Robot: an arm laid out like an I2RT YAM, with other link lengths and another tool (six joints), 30 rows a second.
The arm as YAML. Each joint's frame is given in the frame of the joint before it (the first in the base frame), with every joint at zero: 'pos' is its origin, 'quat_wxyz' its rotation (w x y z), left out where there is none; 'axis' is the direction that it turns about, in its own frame. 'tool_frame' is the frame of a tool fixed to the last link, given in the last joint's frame.
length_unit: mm
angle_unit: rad
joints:
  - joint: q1
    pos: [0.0, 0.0, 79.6]
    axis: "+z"
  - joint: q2
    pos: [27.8, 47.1, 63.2]
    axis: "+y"
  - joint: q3
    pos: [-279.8, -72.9, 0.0]
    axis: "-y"
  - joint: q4
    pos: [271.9, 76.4, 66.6]
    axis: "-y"
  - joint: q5
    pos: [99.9, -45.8, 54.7]
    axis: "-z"
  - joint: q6
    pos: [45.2, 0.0, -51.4]
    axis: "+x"
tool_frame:
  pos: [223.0, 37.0, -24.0]
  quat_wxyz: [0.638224, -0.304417, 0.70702, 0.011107]
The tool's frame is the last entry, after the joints.
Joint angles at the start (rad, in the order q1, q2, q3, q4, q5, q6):
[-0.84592, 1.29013, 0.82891, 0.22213, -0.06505, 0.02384]
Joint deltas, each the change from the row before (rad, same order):
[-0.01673, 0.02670, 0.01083, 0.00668, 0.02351, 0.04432]
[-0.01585, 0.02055, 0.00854, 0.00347, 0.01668, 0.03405]
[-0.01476, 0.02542, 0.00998, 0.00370, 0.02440, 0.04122]
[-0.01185, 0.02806, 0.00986, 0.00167, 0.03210, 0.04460]
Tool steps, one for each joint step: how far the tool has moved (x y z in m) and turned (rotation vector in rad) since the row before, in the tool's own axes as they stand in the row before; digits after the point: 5 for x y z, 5 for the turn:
[0.00822, -0.01522, 0.00069, 0.03351, -0.00095, 0.05405]
[0.00682, -0.01301, 0.00009, 0.02732, -0.00026, 0.04262]
[0.00811, -0.01467, 0.00095, 0.03333, 0.00034, 0.05063]
[0.00976, -0.01505, 0.00178, 0.03768, 0.00334, 0.05477]

